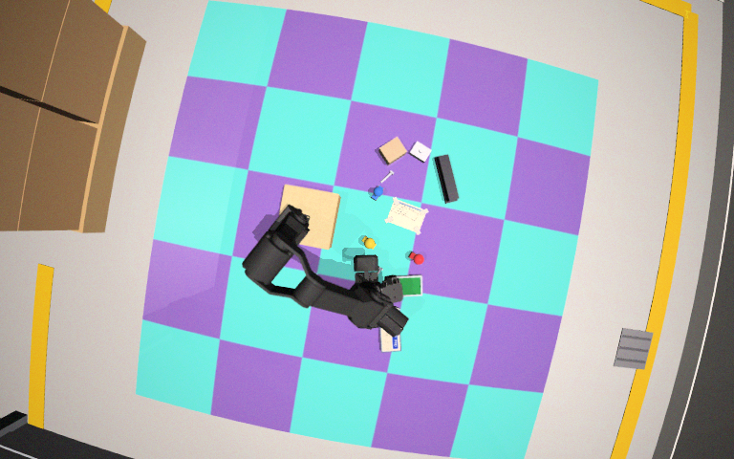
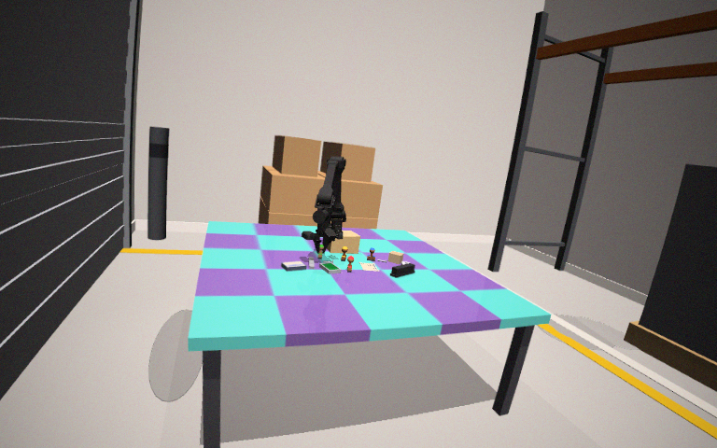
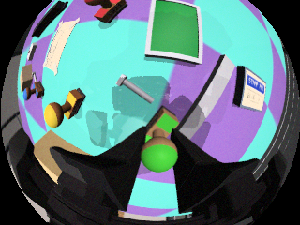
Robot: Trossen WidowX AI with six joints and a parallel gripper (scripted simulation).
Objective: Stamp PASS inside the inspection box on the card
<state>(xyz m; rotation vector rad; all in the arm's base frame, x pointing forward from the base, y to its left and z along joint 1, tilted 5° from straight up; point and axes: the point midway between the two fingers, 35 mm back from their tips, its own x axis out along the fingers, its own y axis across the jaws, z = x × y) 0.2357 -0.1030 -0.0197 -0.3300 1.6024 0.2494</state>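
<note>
Right now the green-knobbed stamp is right at my gripper tip. Also, from my gripper tip: green ink pad: 11 cm ahead, 3 cm to the left, 3 cm below; then yellow stamp: 12 cm to the left, 3 cm behind, 2 cm below; then grey strip: 5 cm ahead, 4 cm to the right, 3 cm below.
</note>
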